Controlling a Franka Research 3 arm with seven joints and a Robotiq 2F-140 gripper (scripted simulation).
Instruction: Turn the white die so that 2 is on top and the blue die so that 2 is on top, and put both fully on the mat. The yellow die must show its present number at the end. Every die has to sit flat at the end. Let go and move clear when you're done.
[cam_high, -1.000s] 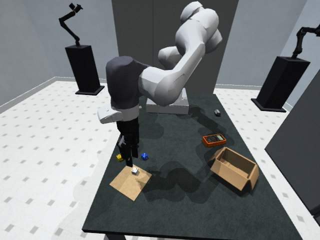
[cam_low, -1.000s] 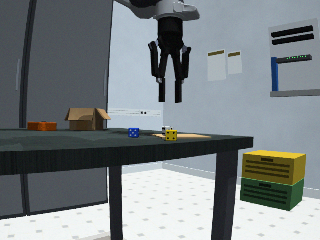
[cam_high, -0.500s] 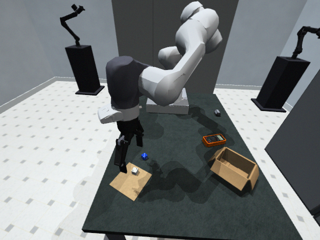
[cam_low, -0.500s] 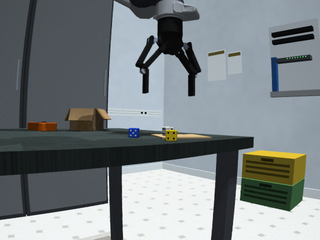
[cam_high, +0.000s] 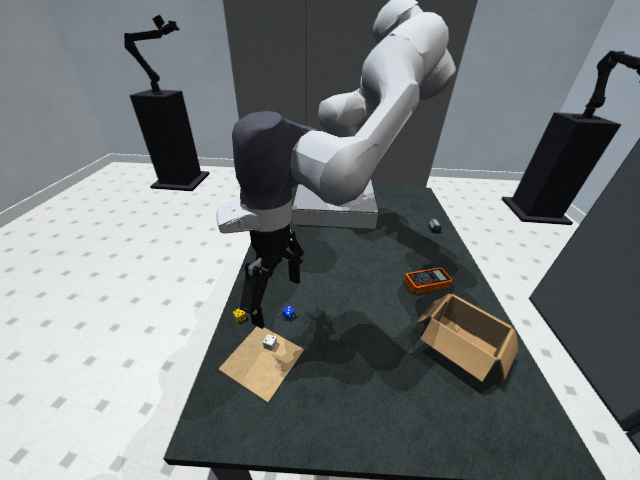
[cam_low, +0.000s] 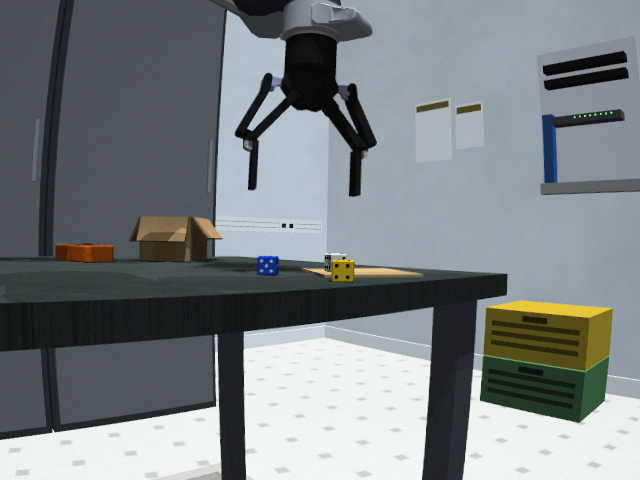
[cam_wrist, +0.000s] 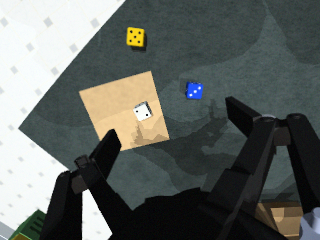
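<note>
Now: the blue die 110 mm below my hand, 50 mm behind it and 10 mm to the left of it. From my hand the other things lie so: tan mat (120 mm below, 80 mm ahead, 30 mm to the right); then yellow die (120 mm to the right, 110 mm below, 30 mm behind); then white die (110 mm below, 40 mm ahead, 20 mm to the right).
</note>
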